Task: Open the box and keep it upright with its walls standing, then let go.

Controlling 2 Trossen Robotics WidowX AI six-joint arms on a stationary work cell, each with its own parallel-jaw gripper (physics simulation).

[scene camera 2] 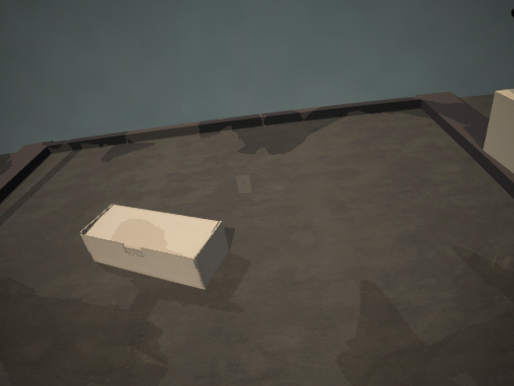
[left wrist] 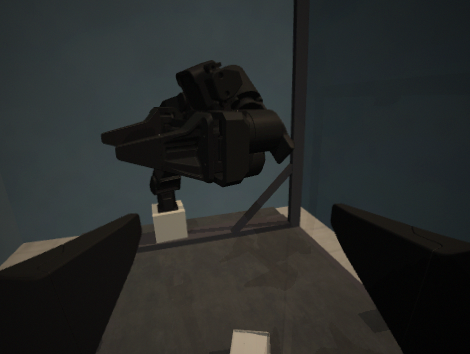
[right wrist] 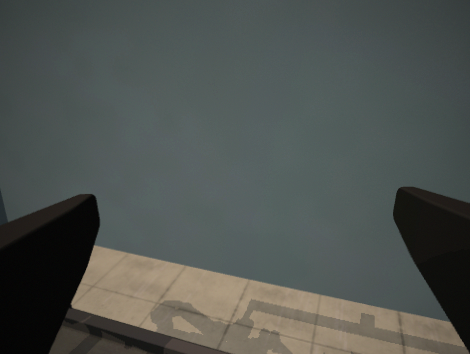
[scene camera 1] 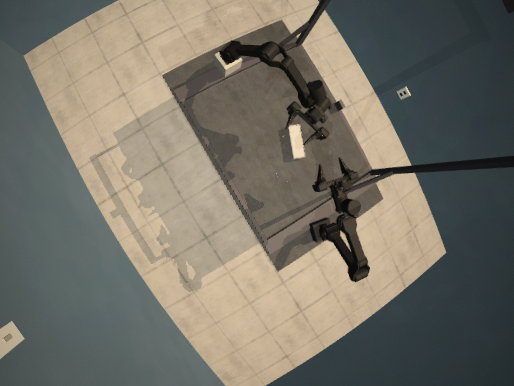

Note:
My left gripper is open and holds nothing. My right gripper is open and holds nothing. Also in view: a white arm base block and a raised rim.
My left gripper also shows in the left wrist view. My right gripper also shows in the left wrist view and in the right wrist view.

